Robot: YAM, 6 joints.
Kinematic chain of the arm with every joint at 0, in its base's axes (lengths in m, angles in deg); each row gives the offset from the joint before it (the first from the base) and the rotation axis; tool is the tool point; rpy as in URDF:
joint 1: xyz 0 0 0.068 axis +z
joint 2: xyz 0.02 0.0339 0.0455 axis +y
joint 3: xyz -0.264 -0.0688 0 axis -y
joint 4: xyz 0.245 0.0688 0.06 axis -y
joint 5: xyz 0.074 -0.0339 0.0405 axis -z
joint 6: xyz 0.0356 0 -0.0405 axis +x
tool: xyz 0 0 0 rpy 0 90 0
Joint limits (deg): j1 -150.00..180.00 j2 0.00..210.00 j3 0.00..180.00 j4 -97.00..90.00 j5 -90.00..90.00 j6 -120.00..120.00
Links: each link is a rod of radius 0.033 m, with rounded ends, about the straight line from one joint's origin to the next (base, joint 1, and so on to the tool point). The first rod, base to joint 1, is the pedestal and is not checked.
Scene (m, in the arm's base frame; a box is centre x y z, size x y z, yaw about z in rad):
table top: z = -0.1
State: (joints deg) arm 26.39 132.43 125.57 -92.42 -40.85 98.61
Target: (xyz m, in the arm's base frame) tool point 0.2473 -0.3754 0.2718
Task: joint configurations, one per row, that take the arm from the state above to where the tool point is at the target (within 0.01 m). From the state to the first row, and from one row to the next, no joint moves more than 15 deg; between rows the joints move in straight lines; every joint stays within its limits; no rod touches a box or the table.
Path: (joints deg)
1: 12.11 132.37 126.84 -91.42 -40.00 98.61
2: -2.17 132.31 128.11 -90.42 -39.16 98.61
3: -16.44 132.24 129.38 -89.43 -38.31 98.61
4: -30.72 132.18 130.65 -88.43 -37.46 98.61
5: -45.00 132.12 131.92 -87.43 -36.62 98.61
6: -59.28 132.06 133.19 -86.43 -35.77 98.61

